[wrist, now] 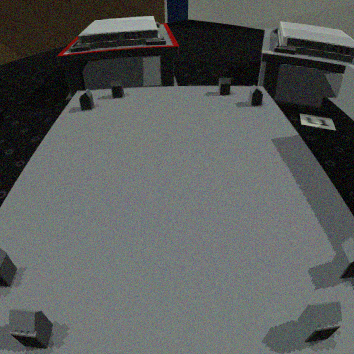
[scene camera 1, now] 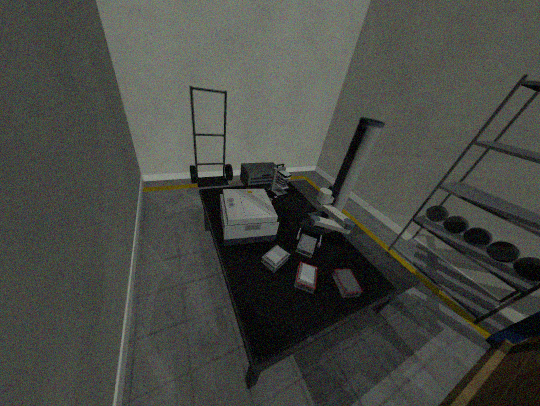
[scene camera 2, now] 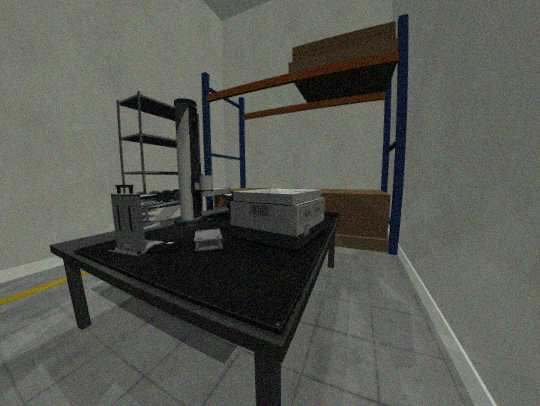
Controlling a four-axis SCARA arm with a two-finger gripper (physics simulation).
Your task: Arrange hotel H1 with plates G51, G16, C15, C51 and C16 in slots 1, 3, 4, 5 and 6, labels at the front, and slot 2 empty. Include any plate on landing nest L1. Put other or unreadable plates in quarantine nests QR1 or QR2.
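Seen in the pictures: gripper, fingertip midpoint: (wrist: 161, 84) (scene camera 1: 308, 242); arm's base, link origin: (scene camera 2: 191, 220).
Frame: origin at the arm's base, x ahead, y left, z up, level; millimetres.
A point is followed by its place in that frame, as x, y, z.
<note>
My gripper (scene camera 1: 309, 237) @(437, 244, 86) is open and empty, above a bare grey nest (scene camera 1: 306, 245) @(446, 248, 63) (wrist: 165, 190) @(411, 218, 63) with small corner posts. Its fingers do not show in the wrist view. A plate (scene camera 1: 307, 273) @(587, 456, 77) (wrist: 120, 26) @(565, 432, 77) sits on a red-rimmed quarantine nest (scene camera 1: 305, 288) @(621, 511, 18) (wrist: 171, 37) @(599, 388, 63). The other red-rimmed nest (scene camera 1: 347, 282) @(365, 589, 63) shows a flat grey top. Another plate (scene camera 1: 276, 255) @(712, 271, 77) (wrist: 315, 36) @(671, 252, 77) sits on a grey nest (scene camera 1: 274, 266) @(756, 335, 63) (wrist: 268, 49) @(626, 283, 63). The hotel (scene camera 1: 281, 180) @(284, -498, 177) (scene camera 2: 129, 220) @(297, -606, 155) stands at the table's far end; its slot contents and all plate labels are unreadable.
A large white instrument (scene camera 1: 250, 229) @(832, 74, 161) (scene camera 2: 267, 215) @(804, -293, 159) stands beside the nests. The arm's column (scene camera 1: 352, 165) @(60, 44, 588) (scene camera 2: 186, 160) @(49, -57, 462) rises on the table's other side. A small grey block (scene camera 2: 208, 240) @(585, -438, 57) is between hotel and instrument. A hand truck (scene camera 1: 209, 134) and shelving (scene camera 1: 500, 205) stand around the table.
</note>
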